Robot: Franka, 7 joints.
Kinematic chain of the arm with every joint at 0, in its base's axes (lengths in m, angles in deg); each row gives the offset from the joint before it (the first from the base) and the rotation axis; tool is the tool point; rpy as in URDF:
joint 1: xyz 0 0 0.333 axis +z
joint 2: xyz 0 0 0 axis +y
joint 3: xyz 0 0 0.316 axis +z
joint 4: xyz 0.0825 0 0 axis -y
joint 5: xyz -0.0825 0 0.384 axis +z
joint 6: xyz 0 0 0 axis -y
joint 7: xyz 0.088 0 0 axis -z
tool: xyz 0 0 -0.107 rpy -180 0 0
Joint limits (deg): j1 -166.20..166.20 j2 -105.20..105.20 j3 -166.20..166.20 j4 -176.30..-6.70 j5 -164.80..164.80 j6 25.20..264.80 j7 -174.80..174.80
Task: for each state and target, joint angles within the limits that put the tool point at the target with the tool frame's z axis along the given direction. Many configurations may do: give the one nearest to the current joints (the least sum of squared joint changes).
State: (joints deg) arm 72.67 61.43 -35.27 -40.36 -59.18 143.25 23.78
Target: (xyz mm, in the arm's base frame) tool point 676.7 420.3 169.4 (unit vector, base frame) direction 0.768 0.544 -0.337
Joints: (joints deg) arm 31.89 89.69 -35.82 -23.73 -58.03 196.84 23.78
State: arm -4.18 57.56 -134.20 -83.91 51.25 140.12 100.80
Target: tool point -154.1 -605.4 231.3 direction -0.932 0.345 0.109
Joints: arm -34.56 105.20 -86.78 -102.05 8.58 116.55 100.80
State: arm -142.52 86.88 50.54 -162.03 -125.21 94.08 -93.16
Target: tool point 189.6 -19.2 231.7 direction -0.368 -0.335 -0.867
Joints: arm -121.82 98.02 97.69 -176.30 -75.24 52.45 -93.16
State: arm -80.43 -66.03 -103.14 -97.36 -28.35 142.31 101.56
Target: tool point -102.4 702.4 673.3 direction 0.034 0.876 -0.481
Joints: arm -118.08 -26.71 -131.47 -72.36 -51.85 146.24 101.56
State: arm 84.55 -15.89 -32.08 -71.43 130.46 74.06 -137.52
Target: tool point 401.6 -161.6 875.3 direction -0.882 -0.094 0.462
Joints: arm 98.87 -46.71 -72.03 -80.58 122.84 47.68 -137.52
